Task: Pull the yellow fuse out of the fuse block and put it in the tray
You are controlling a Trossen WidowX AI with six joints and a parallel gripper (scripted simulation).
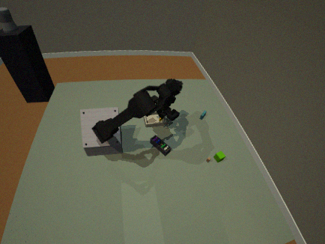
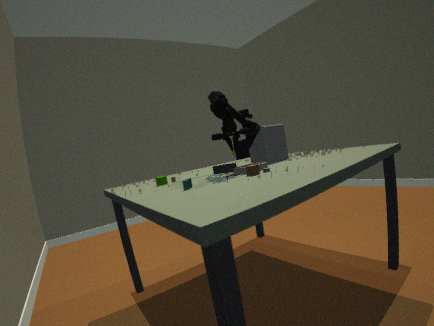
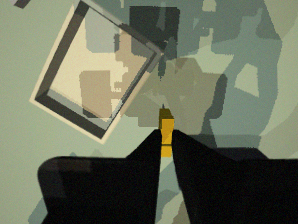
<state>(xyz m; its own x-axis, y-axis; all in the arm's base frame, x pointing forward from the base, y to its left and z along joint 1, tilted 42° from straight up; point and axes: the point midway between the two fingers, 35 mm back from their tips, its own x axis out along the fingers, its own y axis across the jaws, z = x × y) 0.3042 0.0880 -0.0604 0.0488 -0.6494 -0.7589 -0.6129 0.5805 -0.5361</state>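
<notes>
My gripper tip is 20 mm past the tray, 80 mm to the right of it and 100 mm above it. Also, from my gripper tip: purple fuse 40 mm behind, 100 mm to the right, 80 mm below; blue fuse 30 mm behind, 110 mm to the right, 80 mm below; yellow fuse 10 mm below.
</notes>
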